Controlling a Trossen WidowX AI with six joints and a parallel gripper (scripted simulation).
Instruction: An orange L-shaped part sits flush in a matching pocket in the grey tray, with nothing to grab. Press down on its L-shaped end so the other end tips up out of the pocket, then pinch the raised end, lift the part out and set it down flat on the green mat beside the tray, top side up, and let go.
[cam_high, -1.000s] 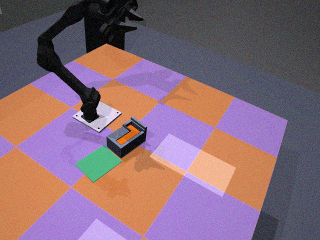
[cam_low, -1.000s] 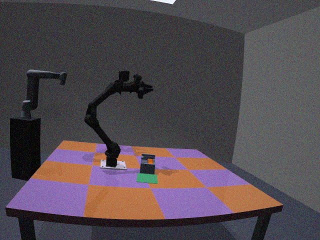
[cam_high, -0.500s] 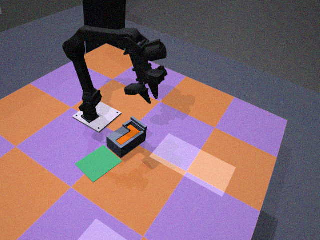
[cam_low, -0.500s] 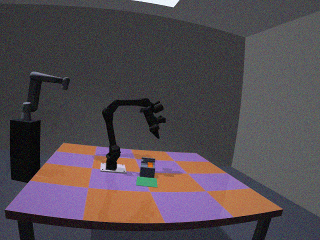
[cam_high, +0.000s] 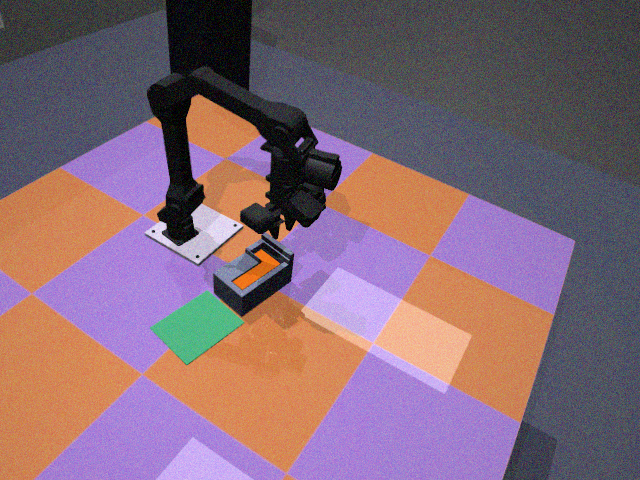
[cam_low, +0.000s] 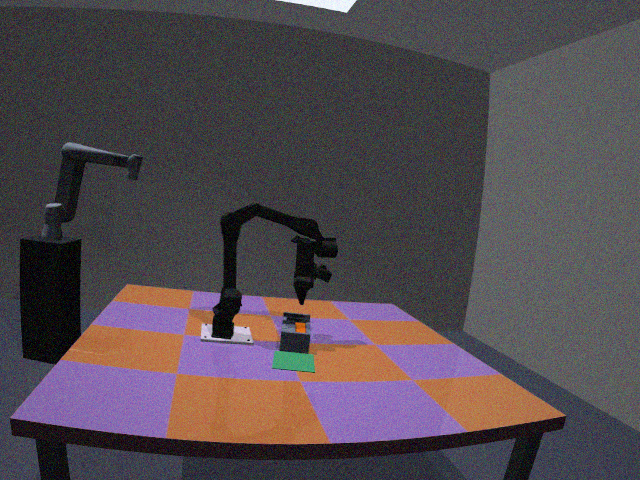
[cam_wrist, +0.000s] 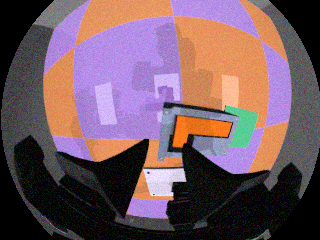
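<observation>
The orange L-shaped part lies 8 cm below my gripper tip, 6 cm to the right of it and 1 cm behind it. From my gripper tip the other things lie so: green mat (22 cm to the right, 14 cm below, 2 cm behind).
</observation>
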